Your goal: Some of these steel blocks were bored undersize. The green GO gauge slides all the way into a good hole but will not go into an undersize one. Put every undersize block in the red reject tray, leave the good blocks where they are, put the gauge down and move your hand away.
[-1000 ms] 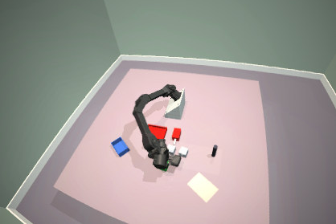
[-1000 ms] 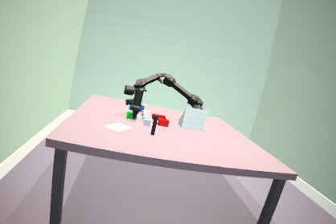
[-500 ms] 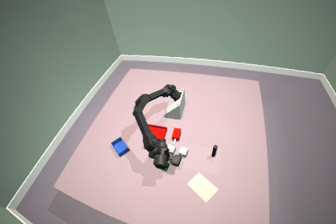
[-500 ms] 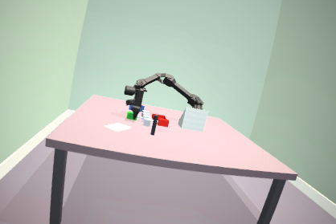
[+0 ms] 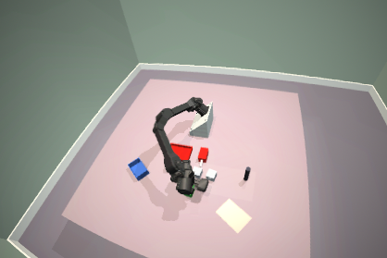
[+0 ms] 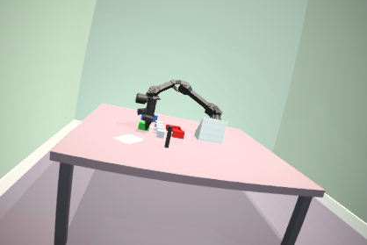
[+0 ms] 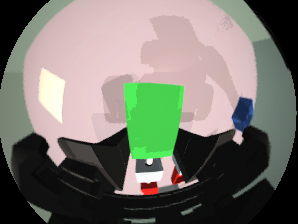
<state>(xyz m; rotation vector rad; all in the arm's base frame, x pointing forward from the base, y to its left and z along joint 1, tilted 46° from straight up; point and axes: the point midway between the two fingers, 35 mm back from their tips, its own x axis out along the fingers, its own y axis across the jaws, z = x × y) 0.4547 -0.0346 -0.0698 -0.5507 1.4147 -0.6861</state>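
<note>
Right now my gripper tip is 1 cm past the green GO gauge and 2 cm below it. The rest, counted from my gripper tip: blue tray 3 cm behind, 33 cm to the right; small red piece 18 cm behind, 2 cm to the left, 1 cm above; cream sheet 10 cm ahead, 24 cm to the left, 1 cm below.
</note>
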